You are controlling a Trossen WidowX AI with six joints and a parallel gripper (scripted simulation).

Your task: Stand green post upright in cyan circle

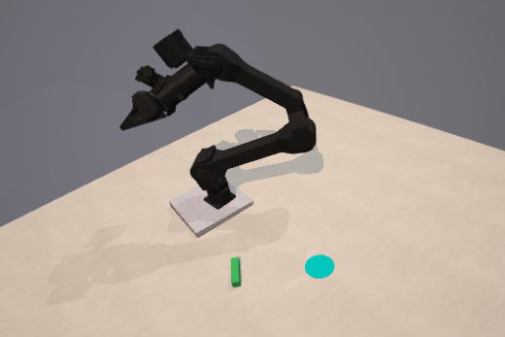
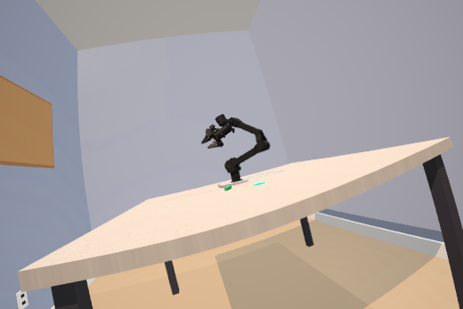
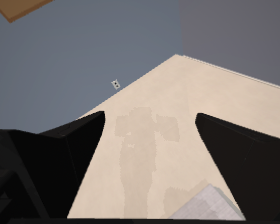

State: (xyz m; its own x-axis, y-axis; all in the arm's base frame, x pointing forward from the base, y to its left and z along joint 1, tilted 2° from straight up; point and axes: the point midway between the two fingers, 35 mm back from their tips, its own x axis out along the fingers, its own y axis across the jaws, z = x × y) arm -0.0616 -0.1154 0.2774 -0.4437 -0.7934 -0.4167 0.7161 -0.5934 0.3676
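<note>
The green post lies 280 mm below my gripper tip and 280 mm ahead of it. Also, from my gripper tip: cyan circle: 400 mm ahead, 280 mm below, 120 mm to the left.
</note>
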